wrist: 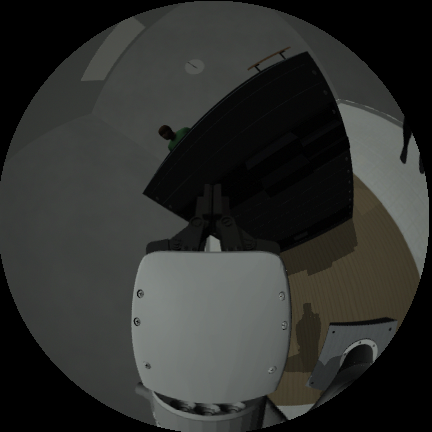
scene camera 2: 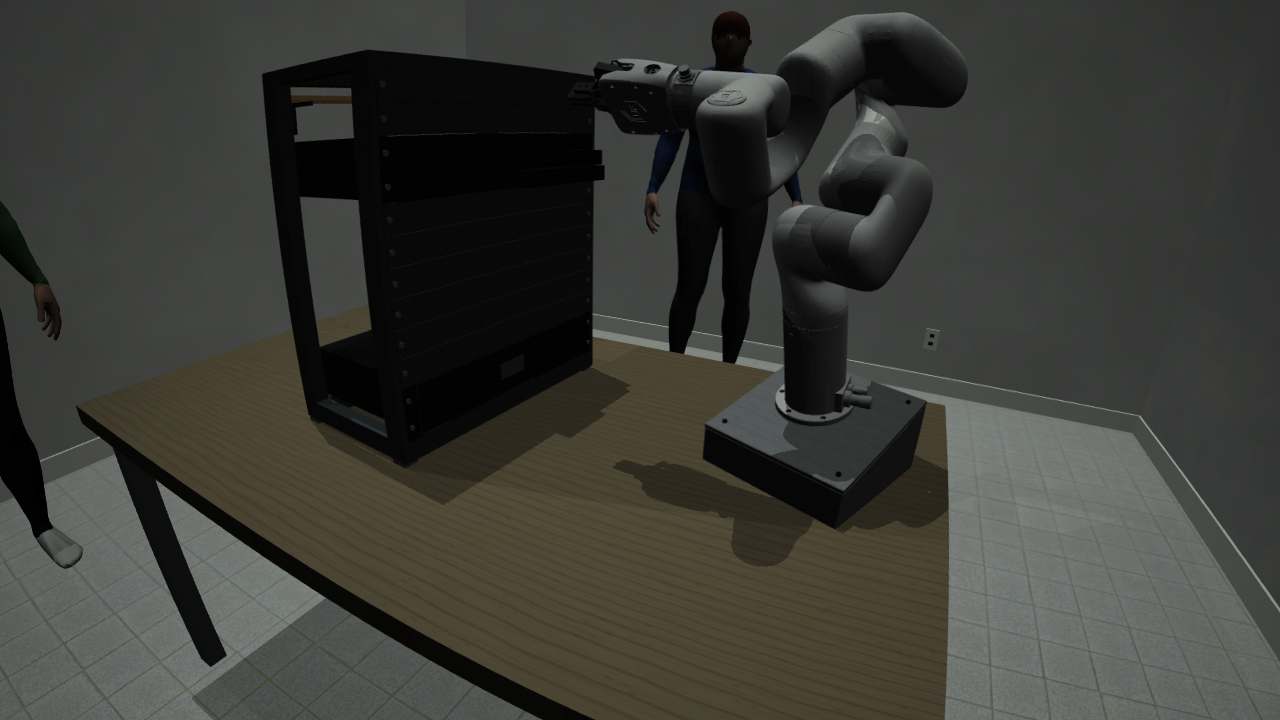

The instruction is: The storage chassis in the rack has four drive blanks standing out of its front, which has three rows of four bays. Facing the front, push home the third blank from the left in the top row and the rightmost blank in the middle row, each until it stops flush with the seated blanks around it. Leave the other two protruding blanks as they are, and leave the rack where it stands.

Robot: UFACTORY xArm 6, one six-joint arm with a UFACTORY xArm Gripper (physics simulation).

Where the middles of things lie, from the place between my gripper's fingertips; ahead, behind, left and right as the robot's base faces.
My gripper is now 280 mm short of the black rack (scene camera 2: 478, 248), 10 mm to the left of it and 240 mm above it.
